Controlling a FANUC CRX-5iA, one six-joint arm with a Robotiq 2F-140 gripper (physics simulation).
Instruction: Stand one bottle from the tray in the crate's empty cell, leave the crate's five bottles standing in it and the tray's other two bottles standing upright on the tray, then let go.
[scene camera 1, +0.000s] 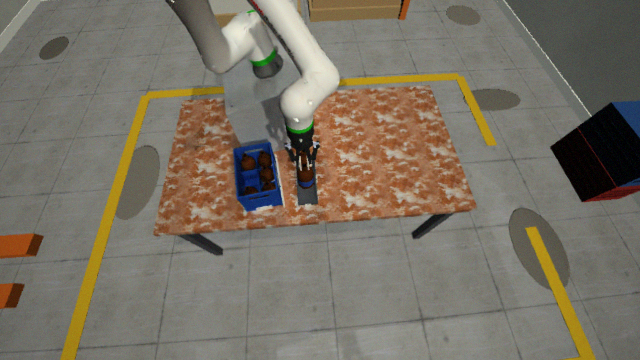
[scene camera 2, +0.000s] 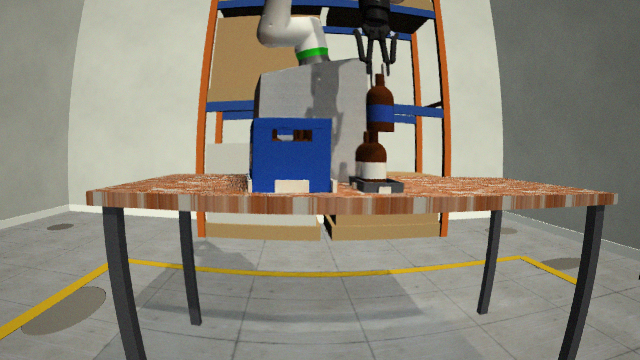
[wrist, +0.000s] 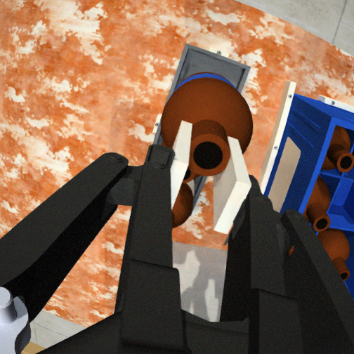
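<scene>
I can see my gripper in scene camera 2, where it sits at (scene camera 2: 378, 87), and my gripper is visible from the wrist too (wrist: 202, 148). A blue-labelled bottle (scene camera 2: 379, 100) is in view.
</scene>
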